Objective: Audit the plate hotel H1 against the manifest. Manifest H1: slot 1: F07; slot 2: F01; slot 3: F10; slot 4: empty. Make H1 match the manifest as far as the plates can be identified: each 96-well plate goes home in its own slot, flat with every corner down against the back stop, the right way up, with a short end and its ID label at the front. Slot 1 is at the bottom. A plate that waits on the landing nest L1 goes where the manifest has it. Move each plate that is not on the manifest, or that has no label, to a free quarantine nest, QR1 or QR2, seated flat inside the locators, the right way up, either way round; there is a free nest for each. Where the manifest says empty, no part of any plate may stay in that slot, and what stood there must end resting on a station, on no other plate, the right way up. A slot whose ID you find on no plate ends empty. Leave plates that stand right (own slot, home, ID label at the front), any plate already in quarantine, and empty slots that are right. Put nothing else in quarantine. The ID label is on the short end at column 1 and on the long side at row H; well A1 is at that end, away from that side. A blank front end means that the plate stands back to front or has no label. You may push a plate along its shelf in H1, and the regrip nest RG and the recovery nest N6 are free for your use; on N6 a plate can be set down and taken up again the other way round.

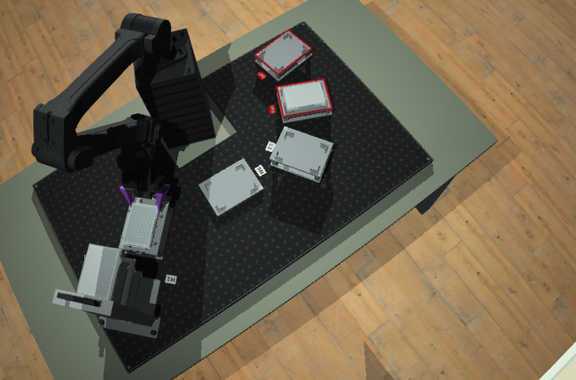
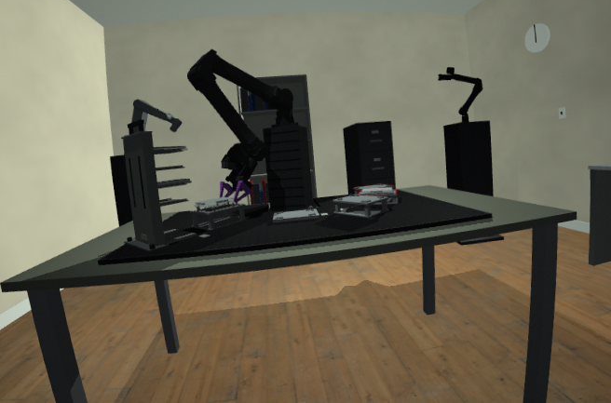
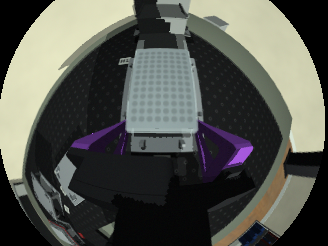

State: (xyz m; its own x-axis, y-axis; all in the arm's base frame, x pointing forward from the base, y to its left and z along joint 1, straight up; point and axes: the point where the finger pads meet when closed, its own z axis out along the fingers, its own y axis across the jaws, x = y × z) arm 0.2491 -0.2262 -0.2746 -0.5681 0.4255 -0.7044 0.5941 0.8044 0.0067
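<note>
Right now my hand is 40 mm short of the regrip nest RG, 30 mm to the left of it and 20 mm above it. From my hand the other things lie so: plate hotel H1 (250 mm ahead, 190 mm to the right, 80 mm above); then recovery nest N6 (250 mm to the left, 70 mm below, 40 mm ahead); then grey 96-well plate (200 mm above, 190 mm ahead, 140 mm to the right).
</note>
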